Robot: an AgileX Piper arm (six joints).
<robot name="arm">
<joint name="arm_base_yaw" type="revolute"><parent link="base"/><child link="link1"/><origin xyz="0 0 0.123"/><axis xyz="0 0 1"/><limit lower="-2.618" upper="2.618"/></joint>
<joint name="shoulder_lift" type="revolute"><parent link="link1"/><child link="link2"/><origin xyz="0 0 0"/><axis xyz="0 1 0"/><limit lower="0" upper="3.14"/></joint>
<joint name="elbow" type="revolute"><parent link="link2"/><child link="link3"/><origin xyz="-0.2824 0 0.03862"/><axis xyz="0 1 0"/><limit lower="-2.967" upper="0"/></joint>
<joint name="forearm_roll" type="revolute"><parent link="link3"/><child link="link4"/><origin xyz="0.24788 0 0.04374"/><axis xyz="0.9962 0 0.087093"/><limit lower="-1.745" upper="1.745"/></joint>
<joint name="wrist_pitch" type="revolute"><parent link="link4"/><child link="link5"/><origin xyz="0 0 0"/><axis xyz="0 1 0"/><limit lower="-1.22" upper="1.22"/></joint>
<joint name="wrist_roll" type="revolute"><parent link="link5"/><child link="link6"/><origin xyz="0.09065 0 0.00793"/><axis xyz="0.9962 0 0.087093"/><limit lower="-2.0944" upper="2.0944"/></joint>
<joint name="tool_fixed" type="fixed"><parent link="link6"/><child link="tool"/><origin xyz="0 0 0" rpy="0 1.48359 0"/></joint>
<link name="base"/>
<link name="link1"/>
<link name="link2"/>
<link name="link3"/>
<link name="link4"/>
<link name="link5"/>
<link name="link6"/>
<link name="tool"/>
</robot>
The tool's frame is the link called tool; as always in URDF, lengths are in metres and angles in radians.
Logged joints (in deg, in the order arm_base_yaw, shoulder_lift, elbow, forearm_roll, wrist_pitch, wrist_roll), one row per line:
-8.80, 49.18, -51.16, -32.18, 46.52, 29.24
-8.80, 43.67, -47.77, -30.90, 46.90, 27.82
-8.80, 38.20, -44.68, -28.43, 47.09, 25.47
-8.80, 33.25, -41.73, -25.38, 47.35, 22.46
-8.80, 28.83, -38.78, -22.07, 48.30, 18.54
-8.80, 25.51, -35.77, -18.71, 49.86, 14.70
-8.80, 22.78, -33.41, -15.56, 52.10, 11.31
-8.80, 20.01, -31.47, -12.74, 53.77, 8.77
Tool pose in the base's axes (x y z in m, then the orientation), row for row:
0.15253, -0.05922, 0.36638, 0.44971, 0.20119, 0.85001, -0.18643
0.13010, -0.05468, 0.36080, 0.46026, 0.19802, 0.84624, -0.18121
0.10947, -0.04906, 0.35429, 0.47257, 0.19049, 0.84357, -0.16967
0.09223, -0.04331, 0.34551, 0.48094, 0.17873, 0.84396, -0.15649
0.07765, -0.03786, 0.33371, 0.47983, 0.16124, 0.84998, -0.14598
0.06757, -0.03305, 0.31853, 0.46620, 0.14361, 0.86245, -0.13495
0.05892, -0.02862, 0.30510, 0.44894, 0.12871, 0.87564, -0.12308
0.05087, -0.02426, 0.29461, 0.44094, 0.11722, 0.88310, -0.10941
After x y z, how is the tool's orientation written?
As a quaternion, w x y z.
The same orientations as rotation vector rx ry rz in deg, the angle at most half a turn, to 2 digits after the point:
28.51, 120.43, -26.41
27.92, 119.33, -25.55
26.72, 118.31, -23.80
24.97, 117.92, -21.87
22.54, 118.82, -20.41
20.20, 121.30, -18.98
18.24, 124.11, -17.44
16.67, 125.62, -15.56

